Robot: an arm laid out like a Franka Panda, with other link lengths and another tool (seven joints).
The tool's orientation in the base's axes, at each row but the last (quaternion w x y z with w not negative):
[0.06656 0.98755 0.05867 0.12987]
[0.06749 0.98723 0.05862 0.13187]
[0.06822 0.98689 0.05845 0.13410]
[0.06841 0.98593 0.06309 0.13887]
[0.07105 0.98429 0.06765 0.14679]
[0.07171 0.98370 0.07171 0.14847]
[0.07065 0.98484 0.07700 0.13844]
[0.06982 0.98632 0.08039 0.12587]
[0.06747 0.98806 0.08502 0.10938]
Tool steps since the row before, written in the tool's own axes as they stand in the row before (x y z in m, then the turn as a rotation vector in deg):
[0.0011 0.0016 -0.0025 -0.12 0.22 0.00]
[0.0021 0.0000 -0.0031 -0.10 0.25 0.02]
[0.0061 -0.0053 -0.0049 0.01 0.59 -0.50]
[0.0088 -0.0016 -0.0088 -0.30 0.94 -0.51]
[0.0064 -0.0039 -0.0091 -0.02 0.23 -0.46]
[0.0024 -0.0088 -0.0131 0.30 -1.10 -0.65]
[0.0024 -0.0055 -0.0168 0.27 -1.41 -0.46]
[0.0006 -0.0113 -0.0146 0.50 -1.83 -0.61]
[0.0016 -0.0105 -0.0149 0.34 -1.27 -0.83]
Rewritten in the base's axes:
[0.0006 -0.0011 0.0029 -0.09 -0.23 0.00]
[0.0012 0.0006 0.0035 -0.07 -0.26 -0.01]
[0.0040 0.0066 0.0054 -0.07 -0.52 0.57]
[0.0057 0.0039 0.0105 -0.33 -0.91 0.55]
[0.0029 0.0059 0.0098 -0.13 -0.17 0.47]
[-0.0027 0.0106 0.0116 -0.04 1.20 0.52]
[-0.0032 0.0078 0.0157 -0.06 1.48 0.28]
[-0.0048 0.0129 0.0124 0.06 1.95 0.41]
[-0.0035 0.0123 0.0131 -0.06 1.40 0.68]

